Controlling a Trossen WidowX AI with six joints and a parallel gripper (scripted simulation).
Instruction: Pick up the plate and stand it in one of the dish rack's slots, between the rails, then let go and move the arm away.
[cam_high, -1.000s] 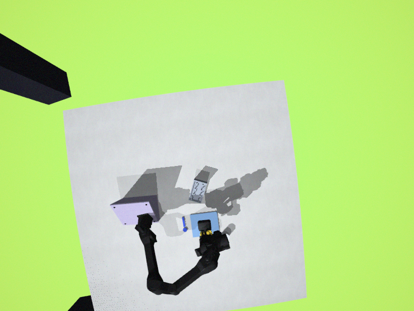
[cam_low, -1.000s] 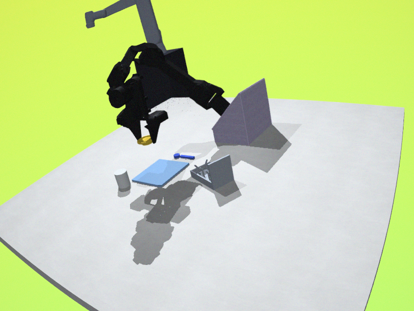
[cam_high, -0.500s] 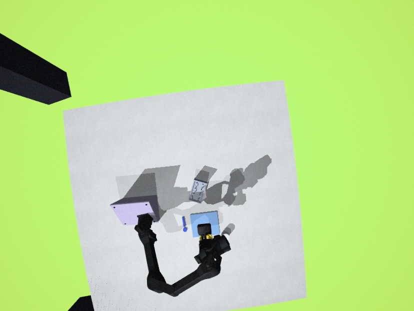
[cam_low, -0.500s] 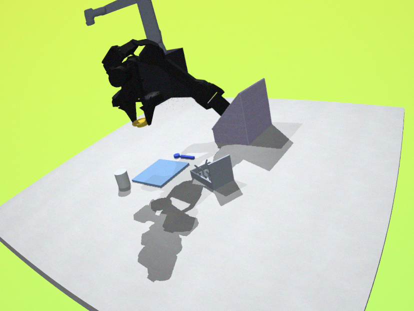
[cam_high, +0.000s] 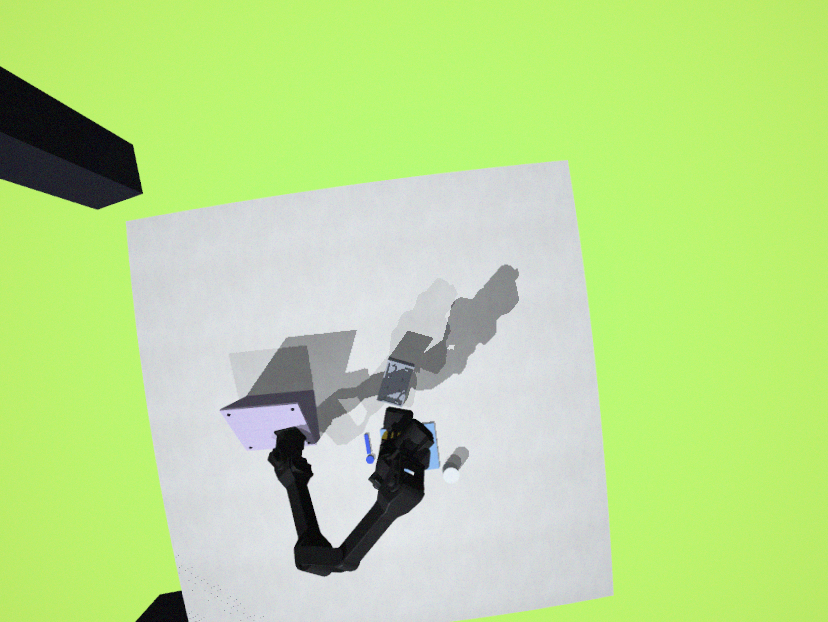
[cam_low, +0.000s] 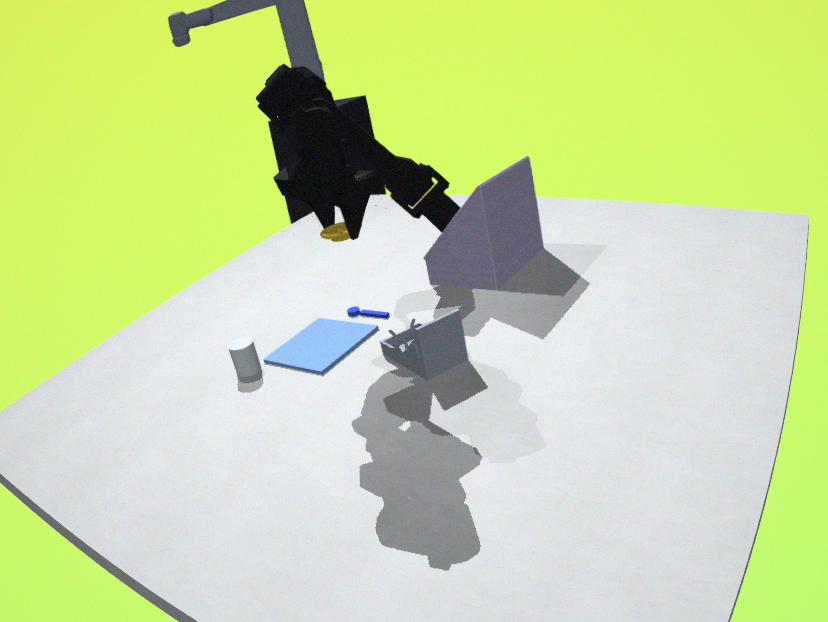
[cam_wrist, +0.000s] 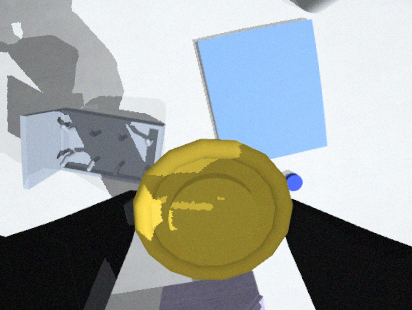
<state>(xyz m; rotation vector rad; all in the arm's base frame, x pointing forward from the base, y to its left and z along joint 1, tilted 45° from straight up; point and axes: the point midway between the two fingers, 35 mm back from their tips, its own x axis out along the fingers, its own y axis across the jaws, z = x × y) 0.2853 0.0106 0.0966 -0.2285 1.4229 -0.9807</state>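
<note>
My gripper tip is 16 cm above the grey dish rack, 11 cm to the right of it and 3 cm short of it. Round my gripper tip: blue spoon: 18 cm below, 10 cm behind, 6 cm to the right; then yellow plate: 1 cm above; then blue mat: 18 cm below, 8 cm to the right, 1 cm ahead.
</note>
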